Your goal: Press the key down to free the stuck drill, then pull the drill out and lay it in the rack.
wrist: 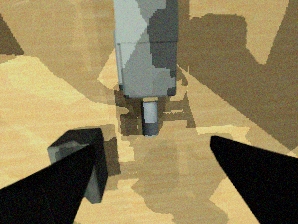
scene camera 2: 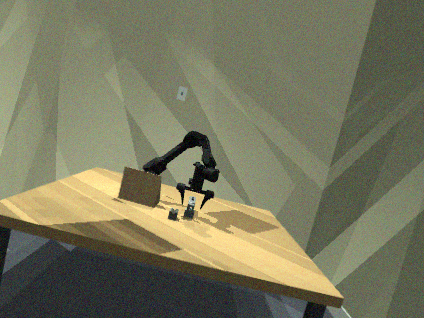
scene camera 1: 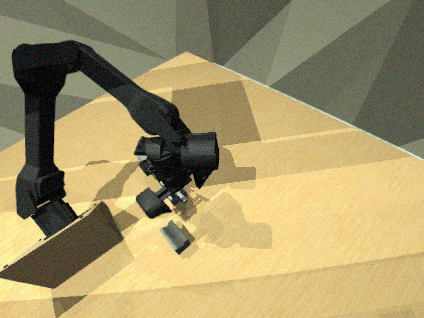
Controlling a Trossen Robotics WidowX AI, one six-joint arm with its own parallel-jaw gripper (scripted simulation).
Note:
My gripper (scene camera 1: 185,199) is open, with nothing in its grasp. I also see a rack (wrist: 73,140).
My gripper also shows in the wrist view (wrist: 154,145).

